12 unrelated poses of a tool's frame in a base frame.
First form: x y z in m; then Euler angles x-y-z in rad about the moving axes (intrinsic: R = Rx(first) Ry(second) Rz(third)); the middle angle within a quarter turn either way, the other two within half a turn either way.
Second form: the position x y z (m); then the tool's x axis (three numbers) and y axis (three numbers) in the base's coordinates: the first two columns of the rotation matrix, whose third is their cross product. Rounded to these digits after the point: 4 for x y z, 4 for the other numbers.
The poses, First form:
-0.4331 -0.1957 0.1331 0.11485 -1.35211 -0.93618
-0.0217 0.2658 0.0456 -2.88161 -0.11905 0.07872
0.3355 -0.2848 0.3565 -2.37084 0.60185 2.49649
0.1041 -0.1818 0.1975 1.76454 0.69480 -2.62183
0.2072 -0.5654 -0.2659 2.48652 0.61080 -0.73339
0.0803 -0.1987 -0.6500 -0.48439 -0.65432 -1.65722
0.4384 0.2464 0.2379 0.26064 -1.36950 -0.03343
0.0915 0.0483 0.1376 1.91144 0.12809 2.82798
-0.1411 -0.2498 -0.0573 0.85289 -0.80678 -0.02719
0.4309 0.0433 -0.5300 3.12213 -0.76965 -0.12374
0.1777 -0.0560 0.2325 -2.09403 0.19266 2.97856
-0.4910 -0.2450 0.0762 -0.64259 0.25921 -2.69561
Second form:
-0.4331 -0.1957 0.1331 0.1286 -0.8663 0.4827 0.1747 0.4989 0.8489
-0.0217 0.2658 0.0456 0.9898 -0.0456 -0.1346 -0.0781 -0.9658 -0.2472
0.3355 -0.2848 0.3565 -0.6586 -0.1162 -0.7434 -0.4956 0.8104 0.3125
0.1041 -0.1818 0.1975 -0.6667 -0.4497 -0.5944 0.3815 0.4791 -0.7905
0.2072 -0.5654 -0.2659 0.6086 0.7904 -0.0699 0.5484 -0.3552 0.7570
0.0803 -0.1987 -0.6500 -0.0685 -0.9061 0.4174 0.7905 0.2060 0.5768
0.4384 0.2464 0.2379 0.1998 -0.2846 0.9376 0.0067 0.9572 0.2892
0.0915 0.0483 0.1376 -0.9434 -0.2176 0.2502 -0.3060 0.2807 -0.9097
-0.1411 -0.2498 -0.0573 0.6916 -0.5615 0.4543 0.0188 0.6428 0.7658
0.4309 0.0433 -0.5300 0.7127 0.1100 -0.6928 0.0886 -0.9938 -0.0666
0.1777 -0.0560 0.2325 -0.9685 0.0825 -0.2350 -0.1593 0.5200 0.8392
-0.4910 -0.2450 0.0762 -0.8720 -0.2067 0.4436 0.4169 -0.7885 0.4521

